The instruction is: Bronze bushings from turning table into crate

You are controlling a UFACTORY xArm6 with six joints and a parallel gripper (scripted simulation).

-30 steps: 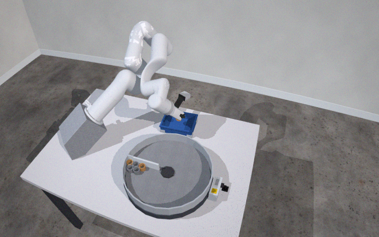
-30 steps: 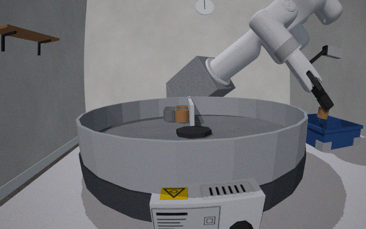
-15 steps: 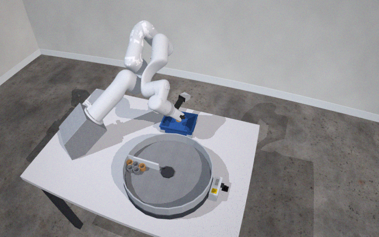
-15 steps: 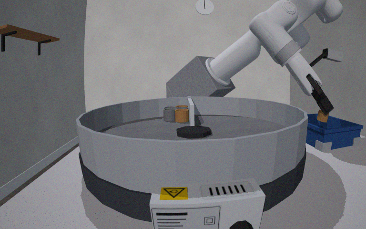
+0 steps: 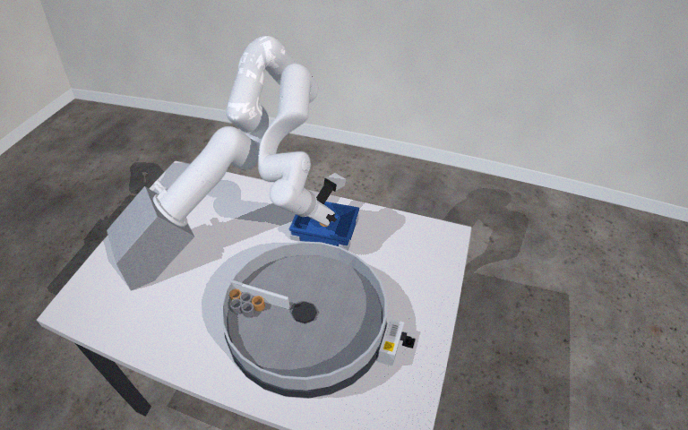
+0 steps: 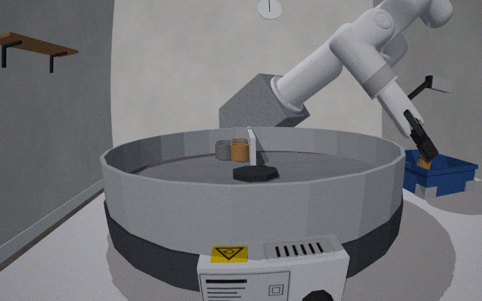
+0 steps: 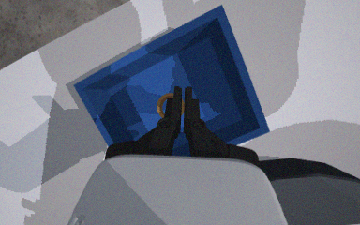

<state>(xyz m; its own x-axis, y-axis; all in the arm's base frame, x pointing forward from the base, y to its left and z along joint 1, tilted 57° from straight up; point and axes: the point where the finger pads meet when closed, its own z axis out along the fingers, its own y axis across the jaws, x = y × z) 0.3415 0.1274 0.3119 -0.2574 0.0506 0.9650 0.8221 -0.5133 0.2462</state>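
My gripper is now 10 mm past the blue crate and 50 mm above it. Also, from my hand: turning table: 140 mm ahead, 320 mm to the right, 20 mm below.
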